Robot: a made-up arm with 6 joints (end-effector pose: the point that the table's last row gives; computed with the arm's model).
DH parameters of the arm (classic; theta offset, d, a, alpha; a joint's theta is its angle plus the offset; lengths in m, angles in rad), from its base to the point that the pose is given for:
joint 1: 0 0.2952 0 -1.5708
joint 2: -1.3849 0 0.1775 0
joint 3: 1.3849 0 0.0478 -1.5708
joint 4: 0 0.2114 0 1.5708
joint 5: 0 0 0.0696 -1.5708
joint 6: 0 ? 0 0
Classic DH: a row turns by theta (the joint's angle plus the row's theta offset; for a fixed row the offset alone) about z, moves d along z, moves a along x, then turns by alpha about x.
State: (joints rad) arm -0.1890 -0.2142 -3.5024 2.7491 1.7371 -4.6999
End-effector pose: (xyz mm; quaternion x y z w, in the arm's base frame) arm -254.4 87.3 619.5 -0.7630 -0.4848 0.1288 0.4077
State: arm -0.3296 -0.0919 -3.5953 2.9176 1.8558 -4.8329
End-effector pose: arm -222.3 100.7 610.6 -0.7627 -0.5303 0.1160 0.3516
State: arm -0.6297 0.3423 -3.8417 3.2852 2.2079 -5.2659
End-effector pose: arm -118.6 66.5 593.6 -0.6626 -0.6920 0.0969 0.2696
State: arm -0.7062 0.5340 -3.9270 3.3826 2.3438 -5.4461
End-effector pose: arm -81.5 34.4 582.6 -0.5920 -0.7577 0.0776 0.2633
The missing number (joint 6, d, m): 0.0888
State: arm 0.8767 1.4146 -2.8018 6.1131 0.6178 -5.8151
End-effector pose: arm 322.8 389.3 282.9 -0.8951 -0.2321 -0.3371 0.1769
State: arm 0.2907 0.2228 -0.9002 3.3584 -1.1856 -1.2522
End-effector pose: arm 125.8 62.0 281.2 0.6245 -0.7348 -0.1925 0.1814
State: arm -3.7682 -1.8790 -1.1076 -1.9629 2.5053 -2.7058
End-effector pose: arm 250.5 -57.3 466.5 -0.0768 0.9348 0.1013 0.3315
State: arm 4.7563 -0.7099 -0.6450 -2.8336 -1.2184 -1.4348
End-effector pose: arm 35.7 -70.6 357.8 0.0883 0.9828 -0.0539 0.1527
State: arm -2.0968 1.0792 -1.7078 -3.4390 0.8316 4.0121
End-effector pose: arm -202.2 -359.2 126.3 0.2110 -0.7213 0.5481 0.3673
